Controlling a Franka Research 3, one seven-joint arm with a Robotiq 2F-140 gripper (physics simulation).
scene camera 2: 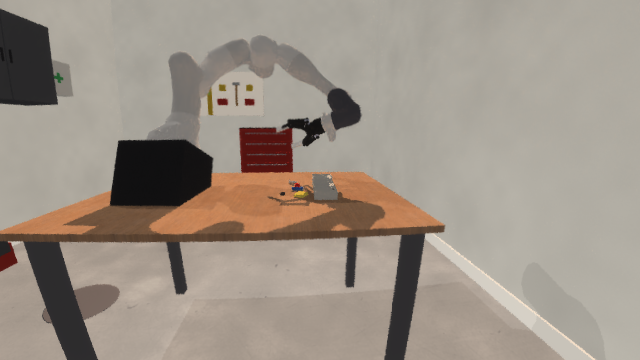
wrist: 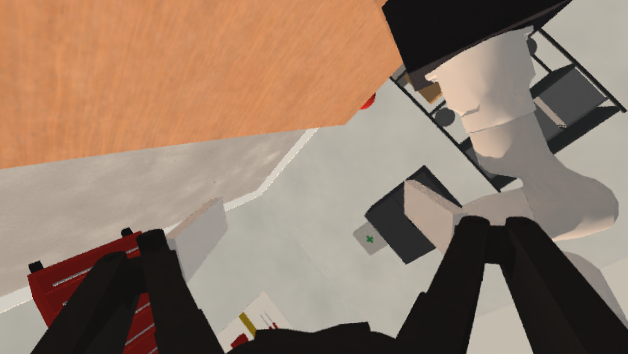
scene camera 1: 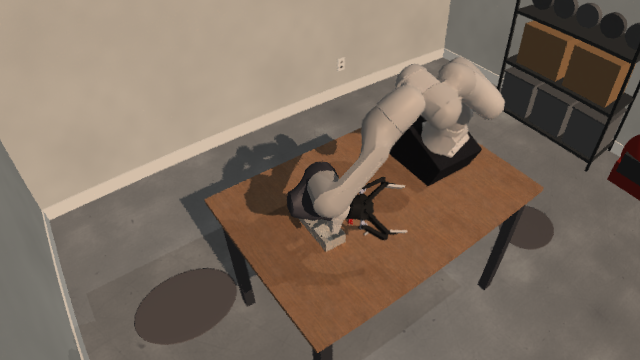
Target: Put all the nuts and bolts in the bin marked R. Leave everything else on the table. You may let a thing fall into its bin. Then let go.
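Observation:
My gripper (scene camera 1: 397, 209) (scene camera 2: 289, 137) (wrist: 314, 205) is open and empty, tilted sideways high above the table. A light grey bin block (scene camera 1: 335, 243) (scene camera 2: 325, 189) stands on the table, partly hidden under the arm in the first scene view; I cannot read any letter on it. Beside it in the second scene view lie a yellow piece (scene camera 2: 300, 194), a blue piece (scene camera 2: 297, 189), a red piece (scene camera 2: 297, 185) and a small dark piece (scene camera 2: 282, 193). A bit of red (scene camera 1: 350, 221) shows near the gripper in the first scene view. The pieces are too small to tell which are nuts or bolts.
The wooden table (scene camera 1: 430, 250) (scene camera 2: 250, 225) (wrist: 175, 75) carries the arm's black base block (scene camera 1: 435, 160) (scene camera 2: 150, 172) (wrist: 450, 30) at one end. A red drawer cabinet (scene camera 2: 266, 150) (wrist: 45, 295) stands beyond the table. A shelf rack (scene camera 1: 509, 42) stands by the wall.

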